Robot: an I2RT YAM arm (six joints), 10 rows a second.
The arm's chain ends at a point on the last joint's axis. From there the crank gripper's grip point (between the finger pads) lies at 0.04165 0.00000 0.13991 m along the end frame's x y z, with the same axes.
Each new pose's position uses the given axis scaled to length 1; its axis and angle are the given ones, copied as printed.
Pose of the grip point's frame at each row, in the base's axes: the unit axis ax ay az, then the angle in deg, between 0 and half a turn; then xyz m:
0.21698, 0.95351, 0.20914, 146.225, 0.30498, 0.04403, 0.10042
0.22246, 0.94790, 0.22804, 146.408, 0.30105, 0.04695, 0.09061
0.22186, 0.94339, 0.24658, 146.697, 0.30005, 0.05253, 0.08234
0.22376, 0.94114, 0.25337, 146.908, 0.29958, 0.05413, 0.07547
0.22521, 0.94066, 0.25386, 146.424, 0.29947, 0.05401, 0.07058
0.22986, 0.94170, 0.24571, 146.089, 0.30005, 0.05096, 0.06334
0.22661, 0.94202, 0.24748, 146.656, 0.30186, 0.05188, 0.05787
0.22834, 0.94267, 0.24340, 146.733, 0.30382, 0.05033, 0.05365
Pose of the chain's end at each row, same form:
0.21698, 0.95351, 0.20914, 146.225, 0.25022, -0.01081, 0.22413
0.22246, 0.94790, 0.22804, 146.408, 0.24558, -0.01262, 0.21179
0.22186, 0.94339, 0.24658, 146.697, 0.24458, -0.01182, 0.20105
0.22376, 0.94114, 0.25337, 146.908, 0.24417, -0.01197, 0.19324
0.22521, 0.94066, 0.25386, 146.424, 0.24285, -0.01183, 0.18792
0.22986, 0.94170, 0.24571, 146.089, 0.24262, -0.01254, 0.18157
0.22661, 0.94202, 0.24748, 146.656, 0.24588, -0.01254, 0.17630
0.22834, 0.94267, 0.24340, 146.733, 0.24803, -0.01311, 0.17270

